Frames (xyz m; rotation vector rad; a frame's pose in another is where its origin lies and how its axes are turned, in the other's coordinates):
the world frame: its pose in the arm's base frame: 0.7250 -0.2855 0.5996 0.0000 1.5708 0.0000
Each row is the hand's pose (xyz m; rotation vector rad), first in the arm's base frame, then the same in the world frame.
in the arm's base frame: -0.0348 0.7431 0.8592 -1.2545 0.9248 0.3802
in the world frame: -0.2596 1.0286 -0.7598 -1.1173 -0.4283 -0.5976
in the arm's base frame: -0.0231 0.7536 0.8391 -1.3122 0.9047 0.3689
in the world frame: -0.2395 1.0391 -0.7481 -1.1506 -0.4298 -0.6457
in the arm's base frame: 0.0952 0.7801 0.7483 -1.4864 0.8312 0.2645
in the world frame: -0.1487 1.0656 -0.6298 -1.2055 -0.4457 -0.8413
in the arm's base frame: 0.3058 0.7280 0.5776 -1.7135 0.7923 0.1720
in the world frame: 0.0220 1.0135 -0.4192 -1.2963 -0.3916 -1.0598
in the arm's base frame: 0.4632 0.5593 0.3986 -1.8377 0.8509 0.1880
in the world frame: 0.2010 0.8448 -0.2618 -1.3753 -0.2763 -1.1200
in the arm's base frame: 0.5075 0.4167 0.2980 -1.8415 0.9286 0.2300
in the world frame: 0.3016 0.7022 -0.2175 -1.3910 -0.1989 -1.0821
